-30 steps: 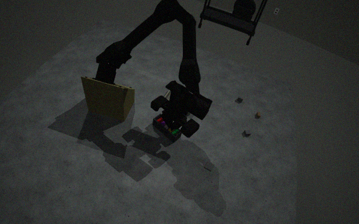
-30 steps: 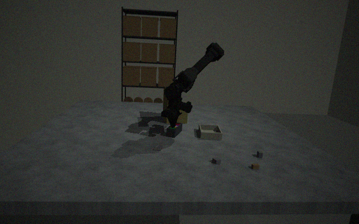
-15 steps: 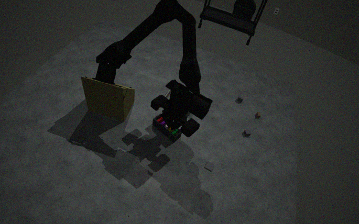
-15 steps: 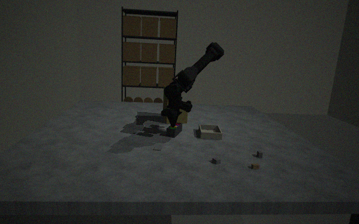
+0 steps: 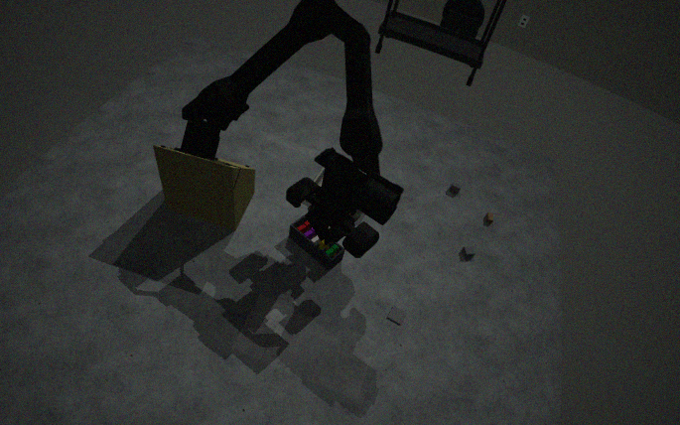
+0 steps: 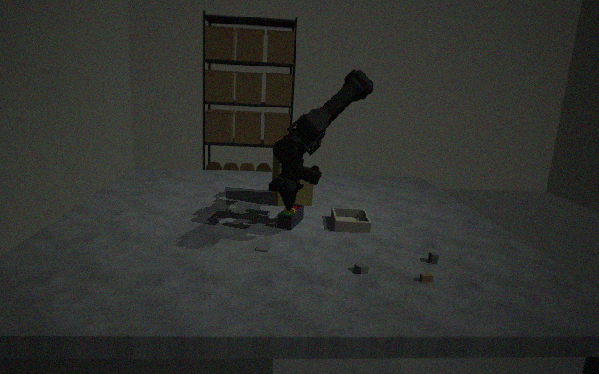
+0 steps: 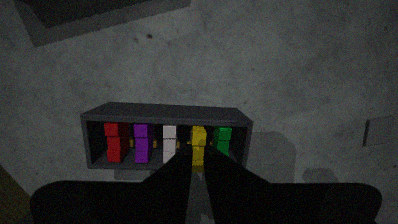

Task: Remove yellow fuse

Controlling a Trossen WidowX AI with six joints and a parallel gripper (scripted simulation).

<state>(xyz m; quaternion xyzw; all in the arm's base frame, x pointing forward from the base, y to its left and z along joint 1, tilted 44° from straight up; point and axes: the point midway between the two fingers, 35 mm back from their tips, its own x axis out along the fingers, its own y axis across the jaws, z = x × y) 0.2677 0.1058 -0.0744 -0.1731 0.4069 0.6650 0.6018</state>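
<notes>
Now: the green fuse 2 cm below my gripper tip, 2 cm ahead of it and 1 cm to the right of it. Round my gripper tip: white fuse (2 cm below, 2 cm behind, 1 cm to the left); purple fuse (4 cm behind, 2 cm below, 1 cm to the left); yellow fuse (1 cm below).
</notes>
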